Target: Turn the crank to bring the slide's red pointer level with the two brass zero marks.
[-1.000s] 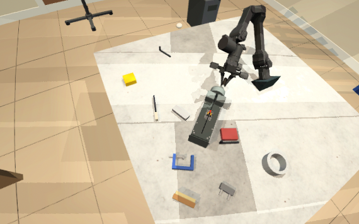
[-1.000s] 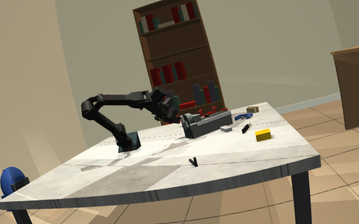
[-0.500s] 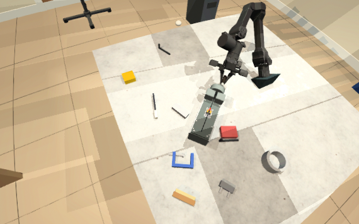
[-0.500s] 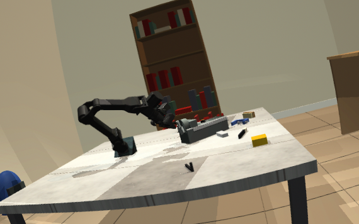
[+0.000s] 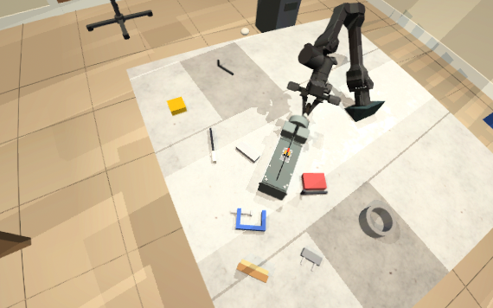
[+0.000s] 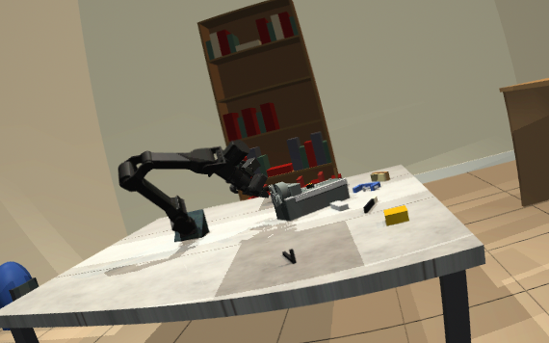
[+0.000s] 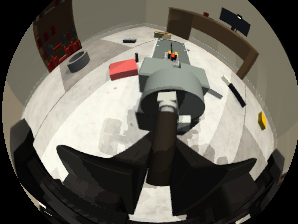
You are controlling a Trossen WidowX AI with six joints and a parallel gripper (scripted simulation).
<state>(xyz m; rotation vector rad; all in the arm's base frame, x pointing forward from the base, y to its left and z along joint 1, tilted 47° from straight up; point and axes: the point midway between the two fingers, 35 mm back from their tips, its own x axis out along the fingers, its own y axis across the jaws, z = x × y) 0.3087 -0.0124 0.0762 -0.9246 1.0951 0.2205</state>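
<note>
Now: the crank handle 10 mm behind my gripper tip, 10 mm to the right of it and 30 mm above it. Round my gripper tip: grey block: 220 mm ahead, 20 mm to the right, 80 mm below; red pointer: 140 mm ahead, 80 mm to the left, 10 mm below; red block: 90 mm ahead, 200 mm to the left, 80 mm below.
</note>
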